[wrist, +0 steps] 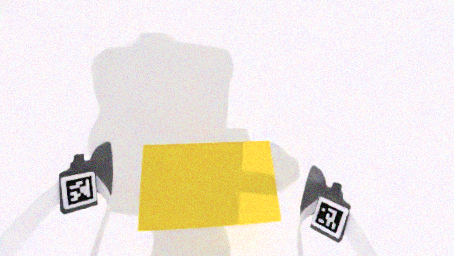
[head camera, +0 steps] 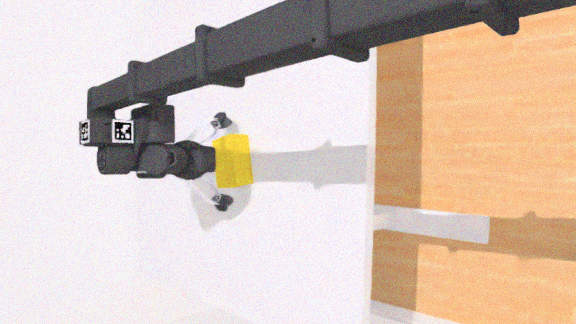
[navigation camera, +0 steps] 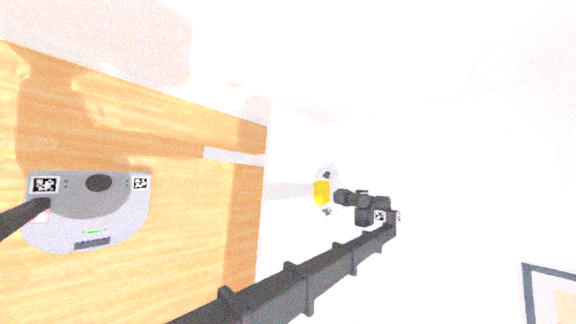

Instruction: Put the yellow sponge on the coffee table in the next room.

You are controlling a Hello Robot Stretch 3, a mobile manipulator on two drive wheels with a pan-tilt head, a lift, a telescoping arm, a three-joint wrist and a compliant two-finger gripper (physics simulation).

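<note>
The yellow sponge (head camera: pixel 234 161) (navigation camera: pixel 321 193) (wrist: pixel 200 185) lies on a white table top (head camera: pixel 310 240) (navigation camera: pixel 285 235). My gripper (head camera: pixel 222 161) (navigation camera: pixel 327 193) (wrist: pixel 210 173) is open over the sponge, with one finger beyond each end of it. In the wrist view there is a gap between each fingertip and the sponge, wider on the left. The gripper's body hides part of the sponge's near side in the head view. How high the fingertips are above the surface is hard to tell. I cannot make out the coffee table.
My telescoping arm (head camera: pixel 270 42) (navigation camera: pixel 325 265) reaches over the table edge. Wooden floor (head camera: pixel 490 125) (navigation camera: pixel 185 215) lies on my base's side of the table, with a pale bar (head camera: pixel 440 225) (navigation camera: pixel 232 155) low down. My base (navigation camera: pixel 125 220) stands there. A dark-edged frame (navigation camera: pixel 528 295) shows at the lower right.
</note>
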